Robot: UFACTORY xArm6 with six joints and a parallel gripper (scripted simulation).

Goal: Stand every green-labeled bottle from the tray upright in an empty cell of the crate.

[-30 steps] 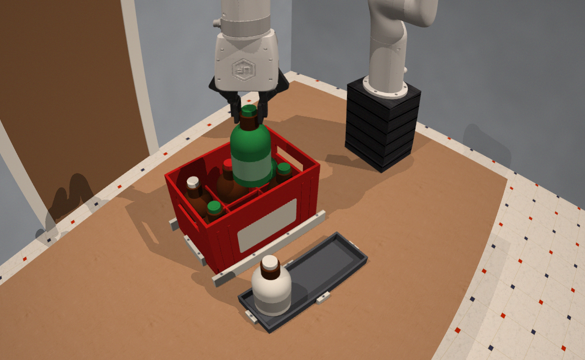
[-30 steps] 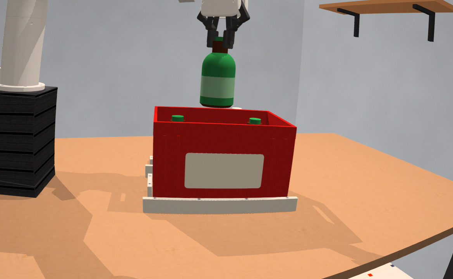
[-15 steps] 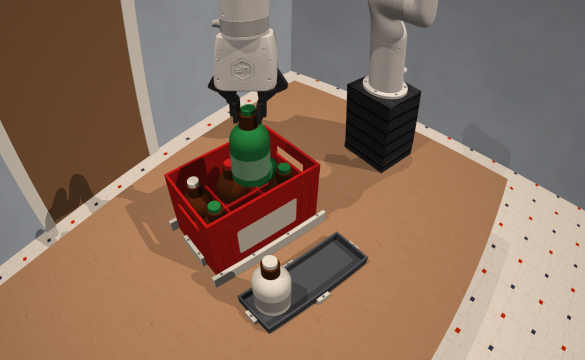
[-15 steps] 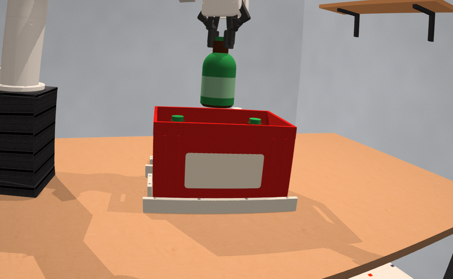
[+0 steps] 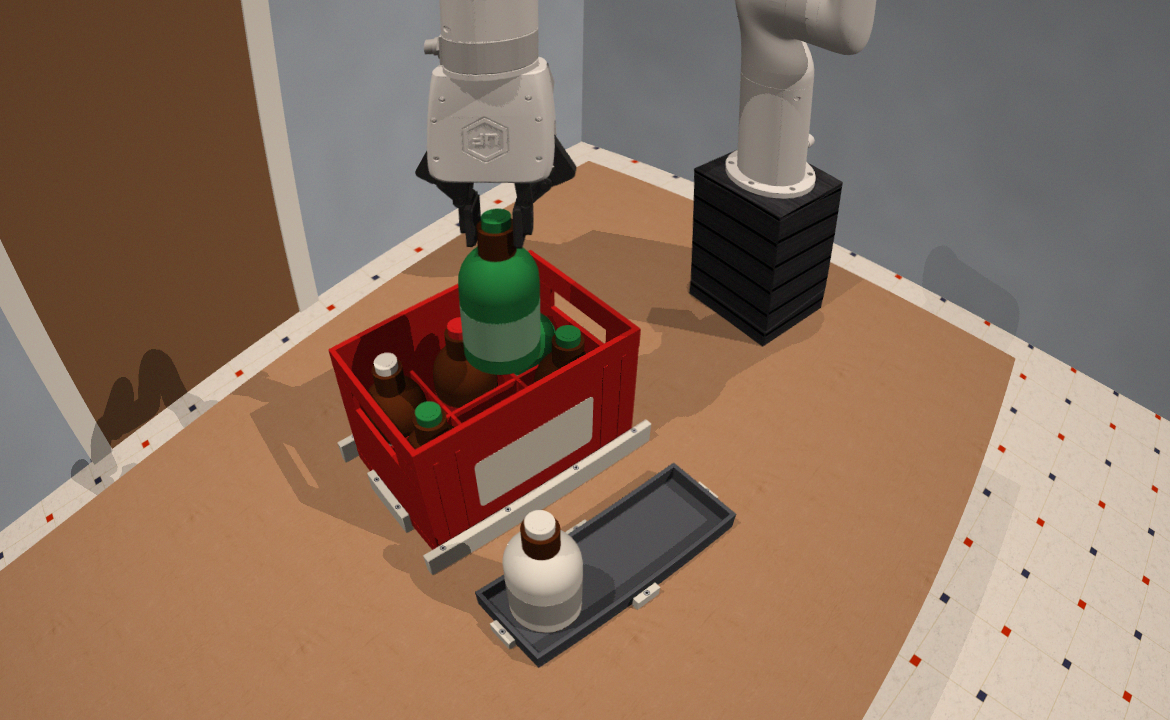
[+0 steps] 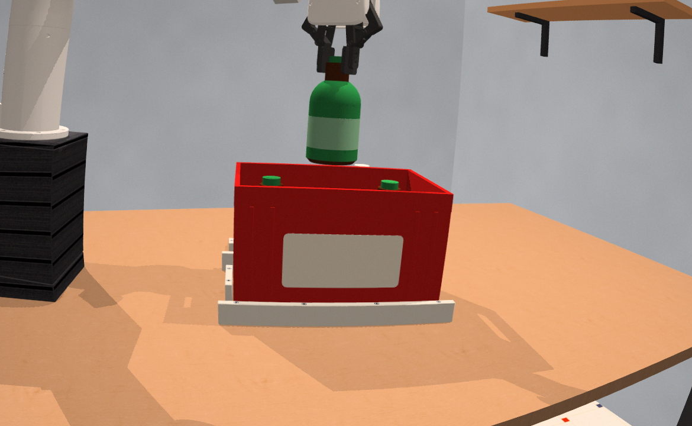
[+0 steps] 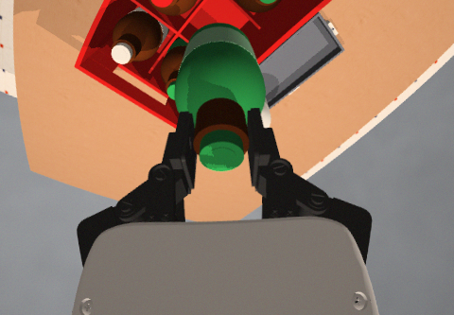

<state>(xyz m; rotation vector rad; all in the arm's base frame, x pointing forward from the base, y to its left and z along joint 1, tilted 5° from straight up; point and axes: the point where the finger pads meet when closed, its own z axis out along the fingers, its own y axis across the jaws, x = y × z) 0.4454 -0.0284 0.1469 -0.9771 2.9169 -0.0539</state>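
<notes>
The green bottle is 70 mm below my hand. Also, from my hand: dark tray (20 mm ahead, 160 mm to the left, 320 mm below); crate (40 mm to the right, 250 mm below); white-labeled bottle (110 mm ahead, 150 mm to the left, 250 mm below).
</notes>
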